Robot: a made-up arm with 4 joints.
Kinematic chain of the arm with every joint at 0, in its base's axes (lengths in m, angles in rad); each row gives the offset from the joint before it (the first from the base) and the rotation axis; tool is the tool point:
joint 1: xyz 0 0 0.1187 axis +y
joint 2: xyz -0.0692 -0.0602 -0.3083 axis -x
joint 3: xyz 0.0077 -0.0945 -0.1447 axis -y
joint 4: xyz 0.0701 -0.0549 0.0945 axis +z
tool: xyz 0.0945 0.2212 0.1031
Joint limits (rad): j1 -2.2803..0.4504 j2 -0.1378..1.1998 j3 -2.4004..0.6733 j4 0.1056..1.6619
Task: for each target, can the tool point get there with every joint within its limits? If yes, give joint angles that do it. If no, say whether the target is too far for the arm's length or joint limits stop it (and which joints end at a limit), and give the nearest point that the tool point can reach.
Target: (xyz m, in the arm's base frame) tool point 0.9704 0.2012 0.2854
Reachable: no: too far | nearest point 0.6700 0.0725 0.2338 | short by 0.331 m
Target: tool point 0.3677 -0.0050 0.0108
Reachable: yes | joints -1.0411 0.6017 -0.8818 0.6879
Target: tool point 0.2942 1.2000 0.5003
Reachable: no: too far | nearest point 0.4065 0.0721 0.5649 | short by 1.135 m
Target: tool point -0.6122 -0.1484 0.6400
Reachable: no: joint limits stop it (at a limit: joint 1, joint 2, joint 4) | nearest point -0.3844 -0.1452 0.0153 | short by 0.665 m
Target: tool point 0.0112 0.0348 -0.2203
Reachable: yes | joints -0.3841 0.6018 0.3444 0.6465
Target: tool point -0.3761 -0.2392 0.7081
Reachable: no: joint limits stop it (at a limit: joint 1, joint 2, joint 4) | nearest point 0.0908 -0.2055 0.4488 | short by 0.535 m
